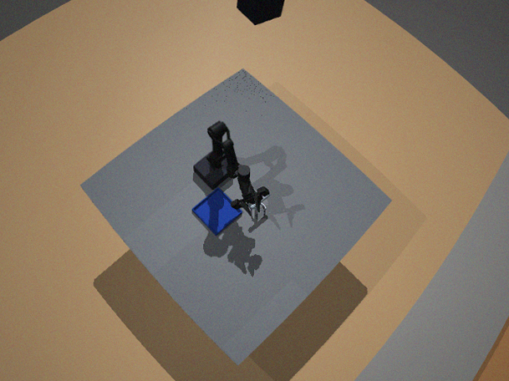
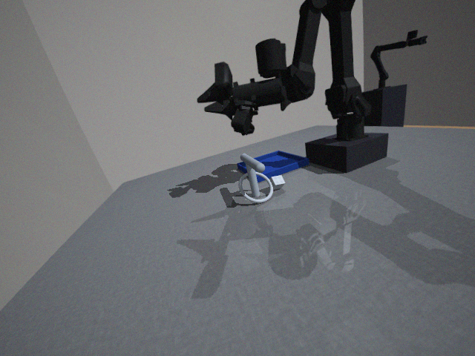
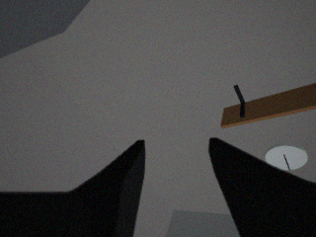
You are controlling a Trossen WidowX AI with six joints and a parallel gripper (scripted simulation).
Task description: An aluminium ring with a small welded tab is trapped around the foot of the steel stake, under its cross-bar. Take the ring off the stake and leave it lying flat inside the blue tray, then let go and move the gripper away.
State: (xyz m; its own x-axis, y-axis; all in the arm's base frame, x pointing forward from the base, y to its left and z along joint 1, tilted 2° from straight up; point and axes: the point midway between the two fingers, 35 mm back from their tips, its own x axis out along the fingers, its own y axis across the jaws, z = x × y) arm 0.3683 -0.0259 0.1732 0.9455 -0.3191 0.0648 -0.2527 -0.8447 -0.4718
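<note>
My gripper tip is now 22 cm above the aluminium ring, 11 cm to the right of it and 9 cm past it. From my gripper tip the other things lie so: blue tray 24 cm below, 18 cm behind, 9 cm to the right.
</note>
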